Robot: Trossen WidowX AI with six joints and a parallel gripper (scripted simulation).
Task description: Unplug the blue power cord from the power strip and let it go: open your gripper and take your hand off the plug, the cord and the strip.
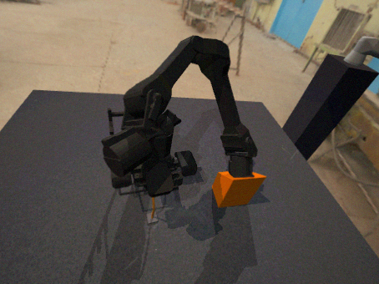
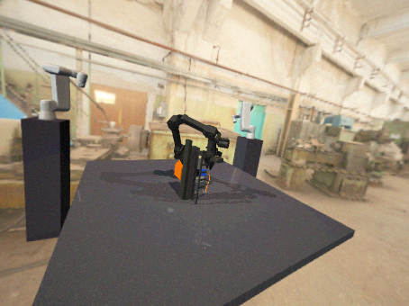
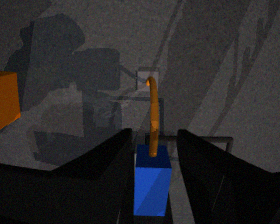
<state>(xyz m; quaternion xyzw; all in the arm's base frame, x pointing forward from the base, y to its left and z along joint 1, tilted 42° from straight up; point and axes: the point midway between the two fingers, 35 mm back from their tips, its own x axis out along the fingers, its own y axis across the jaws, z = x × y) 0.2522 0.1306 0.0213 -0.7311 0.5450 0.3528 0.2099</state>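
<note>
Now: gripper tip 2 cm short of the blue plug and 6 cm to the left of it.
</note>
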